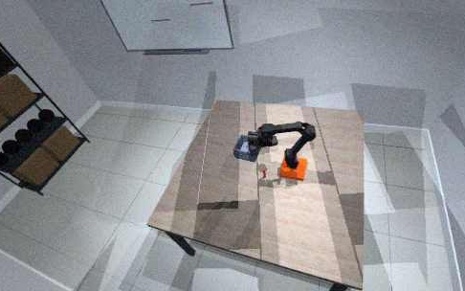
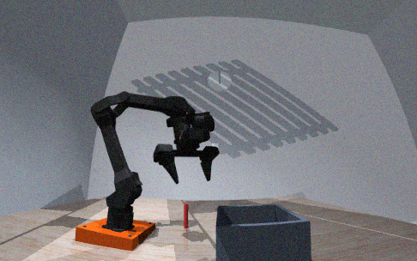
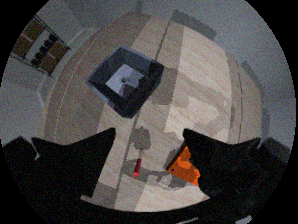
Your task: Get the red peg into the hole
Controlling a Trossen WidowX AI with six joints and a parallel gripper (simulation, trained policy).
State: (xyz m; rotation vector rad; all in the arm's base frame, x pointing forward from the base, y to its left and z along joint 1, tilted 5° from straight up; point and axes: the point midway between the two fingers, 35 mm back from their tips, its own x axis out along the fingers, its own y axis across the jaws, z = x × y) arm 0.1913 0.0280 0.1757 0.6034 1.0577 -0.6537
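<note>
My gripper tip is 120 mm above the red peg, 110 mm to the right of it and 60 mm past it. Round my gripper tip: grey box: 150 mm ahead, 140 mm below, 50 mm to the right; then plate: 150 mm ahead, 120 mm below, 50 mm to the right.
</note>
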